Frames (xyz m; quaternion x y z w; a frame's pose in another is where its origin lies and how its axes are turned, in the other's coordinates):
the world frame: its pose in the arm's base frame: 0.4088 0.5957 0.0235 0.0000 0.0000 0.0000 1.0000
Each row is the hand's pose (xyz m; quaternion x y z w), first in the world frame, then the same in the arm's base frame.
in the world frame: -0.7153 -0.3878 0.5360 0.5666 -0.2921 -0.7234 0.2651
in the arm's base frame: -0.3065 0.2079 0.5595 0.5666 -0.2921 -0.7234 0.2651
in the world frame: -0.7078 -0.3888 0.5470 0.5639 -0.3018 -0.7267 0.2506
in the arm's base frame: -0.2990 0.2069 0.5705 0.5639 -0.3018 -0.7267 0.2506
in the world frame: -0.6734 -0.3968 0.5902 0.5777 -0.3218 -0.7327 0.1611
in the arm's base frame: -0.2646 0.1989 0.6137 0.5777 -0.3218 -0.7327 0.1611
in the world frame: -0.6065 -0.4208 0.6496 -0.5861 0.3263 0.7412 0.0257
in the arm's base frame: -0.1977 0.1749 0.6731 -0.5861 0.3263 0.7412 0.0257
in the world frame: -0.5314 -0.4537 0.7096 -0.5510 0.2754 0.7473 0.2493
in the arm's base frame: -0.1226 0.1420 0.7331 -0.5510 0.2754 0.7473 0.2493
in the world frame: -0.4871 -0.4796 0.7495 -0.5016 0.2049 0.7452 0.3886
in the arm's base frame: -0.0783 0.1161 0.7730 -0.5016 0.2049 0.7452 0.3886
